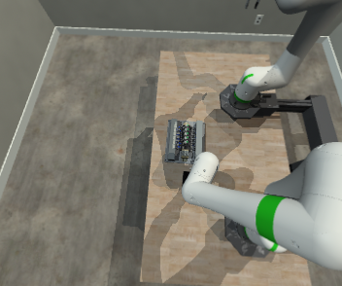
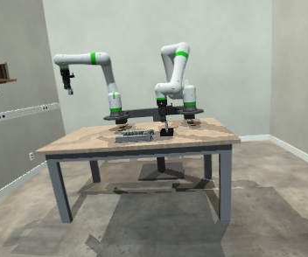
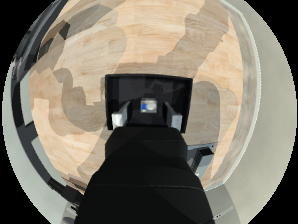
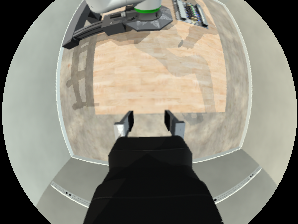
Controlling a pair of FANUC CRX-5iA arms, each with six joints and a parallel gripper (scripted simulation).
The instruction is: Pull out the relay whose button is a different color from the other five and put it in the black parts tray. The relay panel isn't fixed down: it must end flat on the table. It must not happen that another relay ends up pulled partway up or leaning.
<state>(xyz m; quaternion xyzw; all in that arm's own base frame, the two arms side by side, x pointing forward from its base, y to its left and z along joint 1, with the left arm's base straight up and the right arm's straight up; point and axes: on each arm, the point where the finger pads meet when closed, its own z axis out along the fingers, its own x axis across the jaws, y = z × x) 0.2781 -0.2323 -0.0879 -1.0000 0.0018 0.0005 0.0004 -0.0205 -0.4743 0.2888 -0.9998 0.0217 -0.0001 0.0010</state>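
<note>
Right now the black parts tray is 50 mm below my left hand. Also, from my left hand: relay panel (70 mm ahead, 280 mm to the right, 50 mm below).
</note>
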